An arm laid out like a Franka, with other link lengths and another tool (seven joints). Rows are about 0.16 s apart.
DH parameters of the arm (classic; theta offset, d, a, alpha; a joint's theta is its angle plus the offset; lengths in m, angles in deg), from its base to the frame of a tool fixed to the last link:
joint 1: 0 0.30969 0 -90
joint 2: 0 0 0 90
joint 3: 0 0.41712 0.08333 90
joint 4: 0 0 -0.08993 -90
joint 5: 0 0.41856 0 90
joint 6: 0 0 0.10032 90
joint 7: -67.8 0.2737 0.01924 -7
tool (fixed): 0 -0.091 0 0
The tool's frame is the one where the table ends.
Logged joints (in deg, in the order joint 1, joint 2, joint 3, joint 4, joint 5, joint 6, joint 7), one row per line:
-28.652, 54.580, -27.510, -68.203, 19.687, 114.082, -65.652
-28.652, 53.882, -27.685, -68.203, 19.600, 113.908, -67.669
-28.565, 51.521, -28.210, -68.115, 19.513, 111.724, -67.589
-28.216, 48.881, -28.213, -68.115, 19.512, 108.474, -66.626
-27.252, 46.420, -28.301, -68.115, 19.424, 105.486, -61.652
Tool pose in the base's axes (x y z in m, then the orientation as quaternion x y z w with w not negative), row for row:
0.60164, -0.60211, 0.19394, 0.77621, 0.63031, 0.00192, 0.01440
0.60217, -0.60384, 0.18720, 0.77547, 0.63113, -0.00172, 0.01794
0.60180, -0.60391, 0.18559, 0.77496, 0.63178, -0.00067, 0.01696
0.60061, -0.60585, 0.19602, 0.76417, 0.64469, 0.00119, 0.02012
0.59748, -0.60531, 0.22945, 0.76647, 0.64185, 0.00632, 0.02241
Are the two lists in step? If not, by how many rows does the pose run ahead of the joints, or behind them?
The pose runs 2 rows behind the joints: the pose in row i belongs to the joints in row i - 2.
